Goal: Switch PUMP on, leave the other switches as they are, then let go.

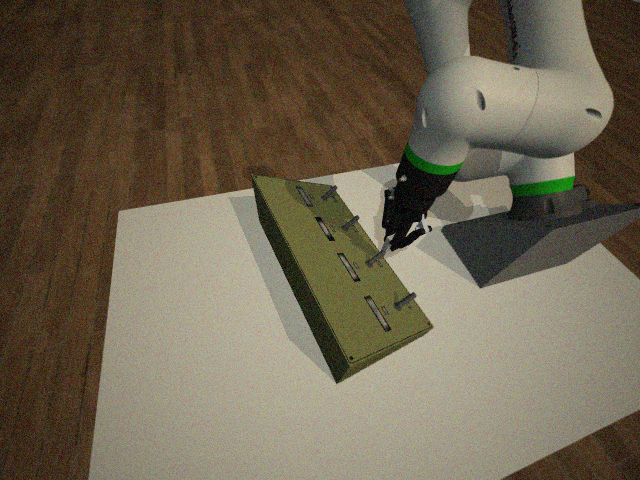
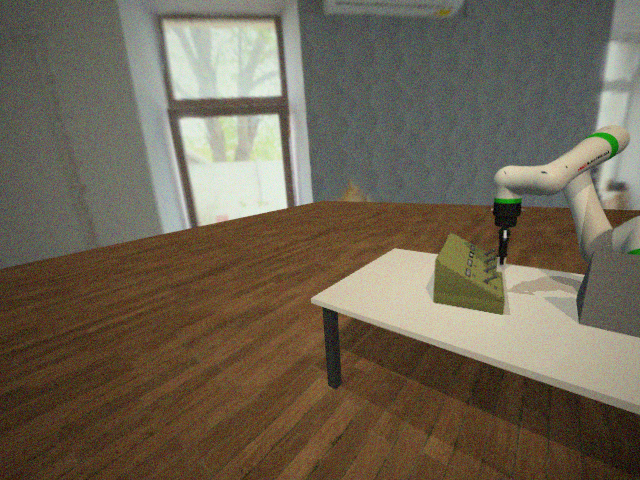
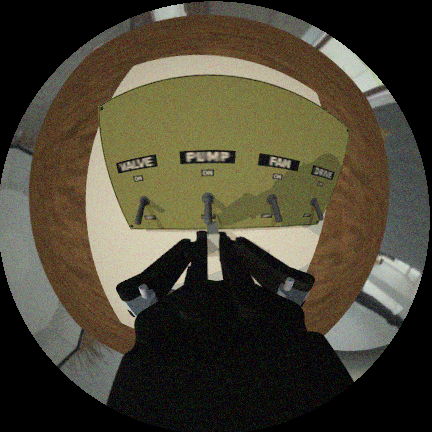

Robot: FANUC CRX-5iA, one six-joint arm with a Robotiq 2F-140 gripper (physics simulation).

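Places are measured from the arm's base along level axes (x ahead, y left, z up), in millimetres.
Pixels of known places: gripper, fingertip midpoint: (image 1: pixel 386 253) (image 2: pixel 500 271) (image 3: pixel 211 229); arm's base at its link origin: (image 1: pixel 542 215).
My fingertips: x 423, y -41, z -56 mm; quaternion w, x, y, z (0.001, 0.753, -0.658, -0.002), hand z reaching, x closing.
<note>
For each thing: its top centre in the pictures, then the offset to it from my fingertips. "*": a spot on its surface instead. Level surfaces: height alone.
- PUMP lever at its top centre: (image 3: pixel 207 211) (image 1: pixel 378 253) 30 mm up, 35 mm ahead, 10 mm left
- mark at a spot on its surface: (image 3: pixel 207 173) * 14 mm up, 91 mm ahead, 17 mm left
- VALVE lever at its top centre: (image 3: pixel 134 213) (image 1: pixel 409 296) 30 mm up, 19 mm ahead, 129 mm left
- FAN lever at its top centre: (image 3: pixel 280 210) (image 1: pixel 352 217) 30 mm up, 50 mm ahead, 109 mm right
- DRIVE lever at its top centre: (image 3: pixel 323 211) (image 1: pixel 331 187) 30 mm up, 66 mm ahead, 228 mm right
- white table at its surface level: 102 mm down
The olive switch panel (image 1: pixel 315 263) (image 2: pixel 454 289) (image 3: pixel 215 110) slopes down toward the arm. The PUMP lever (image 1: pixel 374 257) (image 3: pixel 208 205) leans down toward its OFF mark, away from the ON mark (image 3: pixel 207 173). The VALVE lever (image 1: pixel 404 300) (image 3: pixel 142 210), FAN lever (image 1: pixel 350 223) (image 3: pixel 275 207) and DRIVE lever (image 1: pixel 329 192) (image 3: pixel 317 208) also lean to the OFF side. My gripper (image 1: pixel 385 246) (image 2: pixel 501 262) (image 3: pixel 211 229) is shut with nothing between its fingers. Its tips are at the lower end of the PUMP lever; whether they touch it is unclear, and they hide part of the OFF mark.
The panel stands on a white table (image 1: pixel 206 335) (image 2: pixel 392 320). The arm's grey pedestal (image 1: pixel 506 242) (image 2: pixel 610 294) stands on the arm side of the panel. The VALVE and FAN levers stand on either side of the PUMP lever.
</note>
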